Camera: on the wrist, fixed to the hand. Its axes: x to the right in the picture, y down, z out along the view.
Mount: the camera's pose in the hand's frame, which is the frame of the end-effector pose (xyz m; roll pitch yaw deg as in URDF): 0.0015 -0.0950 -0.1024 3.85 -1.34 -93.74
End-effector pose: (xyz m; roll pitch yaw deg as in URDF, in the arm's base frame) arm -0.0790 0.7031 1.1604 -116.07 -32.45 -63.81
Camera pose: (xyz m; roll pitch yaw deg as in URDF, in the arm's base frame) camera -0.1544 0.7425 1.2712 127.38 -45.44 75.29
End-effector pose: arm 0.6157 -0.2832 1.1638 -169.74 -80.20 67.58
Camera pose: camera 0.5020 -0.3615 1.1853 103.45 2.17 167.00
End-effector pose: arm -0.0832 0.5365 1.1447 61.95 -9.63 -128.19
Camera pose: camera -0.0618 0.4897 1.0148 16.67 60.24 151.22
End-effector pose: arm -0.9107 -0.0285 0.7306 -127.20 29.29 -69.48
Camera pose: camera -0.9092 -0.1012 0.8499 -137.01 -45.45 -7.07
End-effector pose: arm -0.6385 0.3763 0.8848 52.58 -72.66 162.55
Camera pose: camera -0.7714 0.3933 0.8452 82.50 17.11 121.73
